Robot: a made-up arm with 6 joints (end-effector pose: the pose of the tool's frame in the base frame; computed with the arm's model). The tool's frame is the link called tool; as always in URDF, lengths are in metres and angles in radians.
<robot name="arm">
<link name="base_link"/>
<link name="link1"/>
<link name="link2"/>
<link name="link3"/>
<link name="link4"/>
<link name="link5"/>
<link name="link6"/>
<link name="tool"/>
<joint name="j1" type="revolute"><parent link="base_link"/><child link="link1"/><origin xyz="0.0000 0.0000 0.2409" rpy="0.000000 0.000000 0.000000"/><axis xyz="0 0 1"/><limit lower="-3.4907" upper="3.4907" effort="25" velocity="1.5"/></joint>
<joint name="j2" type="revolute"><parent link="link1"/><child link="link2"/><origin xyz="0.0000 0.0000 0.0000" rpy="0.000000 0.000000 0.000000"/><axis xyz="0 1 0"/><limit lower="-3.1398" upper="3.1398" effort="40" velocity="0.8"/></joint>
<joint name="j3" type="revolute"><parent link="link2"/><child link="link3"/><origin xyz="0.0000 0.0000 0.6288" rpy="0.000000 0.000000 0.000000"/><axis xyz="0 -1 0"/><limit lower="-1.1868" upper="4.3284" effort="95" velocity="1.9"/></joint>
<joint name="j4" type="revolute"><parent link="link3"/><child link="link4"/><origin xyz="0.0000 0.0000 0.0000" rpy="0.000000 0.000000 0.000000"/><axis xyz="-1 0 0"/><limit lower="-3.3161" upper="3.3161" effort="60" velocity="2.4"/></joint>
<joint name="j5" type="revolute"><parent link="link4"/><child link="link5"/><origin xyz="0.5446 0.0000 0.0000" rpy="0.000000 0.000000 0.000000"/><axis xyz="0 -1 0"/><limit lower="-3.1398" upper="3.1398" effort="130" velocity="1.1"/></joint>
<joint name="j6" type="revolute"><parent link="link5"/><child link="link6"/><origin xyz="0.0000 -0.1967 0.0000" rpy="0.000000 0.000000 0.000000"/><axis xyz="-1 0 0"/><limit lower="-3.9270" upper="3.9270" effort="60" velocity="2.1"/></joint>
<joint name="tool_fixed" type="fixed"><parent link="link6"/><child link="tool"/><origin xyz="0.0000 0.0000 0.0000" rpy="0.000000 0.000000 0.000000"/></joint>
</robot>
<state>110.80 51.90 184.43 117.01 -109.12 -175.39</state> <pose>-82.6 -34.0 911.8 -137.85 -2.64 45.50</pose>
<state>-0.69 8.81 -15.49 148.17 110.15 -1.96</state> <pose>637.3 159.5 732.7 -58.84 -26.94 141.36</pose>
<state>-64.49 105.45 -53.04 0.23 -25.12 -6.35</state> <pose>-134.6 -174.7 -127.0 -92.25 -147.07 4.96</pose>
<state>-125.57 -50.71 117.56 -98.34 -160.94 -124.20</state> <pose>593.5 780.8 940.4 33.63 -18.57 -106.42</pose>
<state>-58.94 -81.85 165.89 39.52 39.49 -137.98</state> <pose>-497.8 532.4 -221.4 141.70 18.12 -88.31</pose>
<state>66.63 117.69 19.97 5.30 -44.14 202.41</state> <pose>378.8 382.8 -593.4 19.83 45.53 -95.03</pose>
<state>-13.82 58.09 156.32 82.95 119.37 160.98</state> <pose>249.2 -86.2 1084.3 -12.62 31.32 73.94</pose>
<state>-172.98 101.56 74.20 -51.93 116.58 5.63</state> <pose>-1035.7 -5.3 -272.9 87.09 20.39 97.12</pose>
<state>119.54 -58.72 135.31 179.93 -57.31 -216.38</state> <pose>354.3 -1024.1 435.1 -79.75 75.65 48.63</pose>
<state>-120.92 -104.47 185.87 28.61 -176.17 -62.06</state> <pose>22.1 372.9 -394.1 -41.06 -81.73 -4.58</pose>
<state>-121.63 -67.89 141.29 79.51 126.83 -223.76</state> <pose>474.9 839.4 43.2 -71.37 38.34 -63.98</pose>
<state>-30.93 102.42 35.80 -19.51 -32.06 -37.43</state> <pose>565.1 -554.8 -420.3 74.87 80.56 -60.02</pose>
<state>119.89 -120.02 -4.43 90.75 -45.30 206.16</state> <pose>474.7 -831.0 332.5 -160.64 -12.49 -56.50</pose>
